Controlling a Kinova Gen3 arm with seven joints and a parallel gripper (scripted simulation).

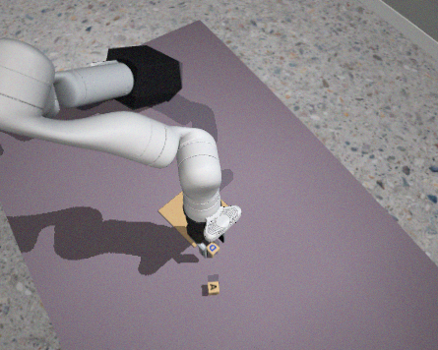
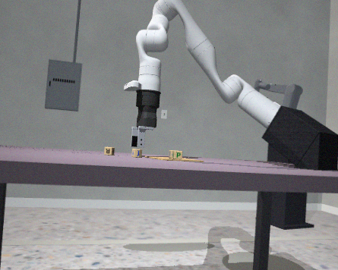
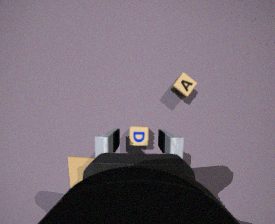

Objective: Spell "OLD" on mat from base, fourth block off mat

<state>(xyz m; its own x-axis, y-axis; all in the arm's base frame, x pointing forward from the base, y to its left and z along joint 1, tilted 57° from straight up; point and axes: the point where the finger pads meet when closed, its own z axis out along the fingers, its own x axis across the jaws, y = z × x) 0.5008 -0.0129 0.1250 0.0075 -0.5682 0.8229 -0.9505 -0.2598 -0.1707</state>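
Now: the D block 4 cm below my hand. Also, from my hand: L block: 11 cm behind, 4 cm to the left, 3 cm below; O block: 10 cm behind, 8 cm to the left, 3 cm below; tan mat: 11 cm behind, 5 cm below, 4 cm to the left.
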